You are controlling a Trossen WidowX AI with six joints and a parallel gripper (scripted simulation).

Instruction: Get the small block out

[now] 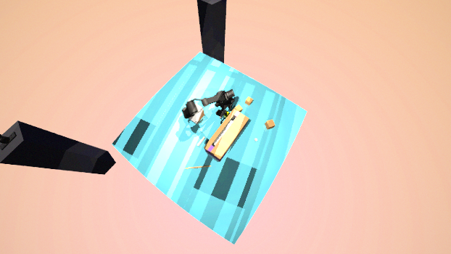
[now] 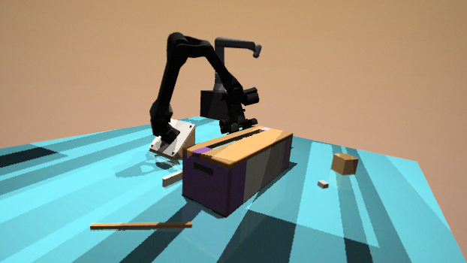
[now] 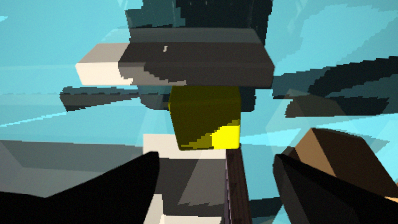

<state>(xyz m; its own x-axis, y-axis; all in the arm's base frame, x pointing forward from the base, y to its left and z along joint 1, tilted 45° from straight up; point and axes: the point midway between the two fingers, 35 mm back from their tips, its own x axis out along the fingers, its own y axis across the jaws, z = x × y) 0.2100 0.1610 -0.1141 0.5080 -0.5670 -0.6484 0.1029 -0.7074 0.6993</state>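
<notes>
My gripper tip is 20 mm above the yellow block, 10 mm to the left of it and 10 mm past it. From my gripper tip the other things lie so: box (170 mm to the right, 80 mm ahead, 20 mm above); grey piece (320 mm ahead, 30 mm below, 20 mm to the right); thin wooden stick (490 mm to the right, 120 mm ahead, 40 mm below).
</notes>
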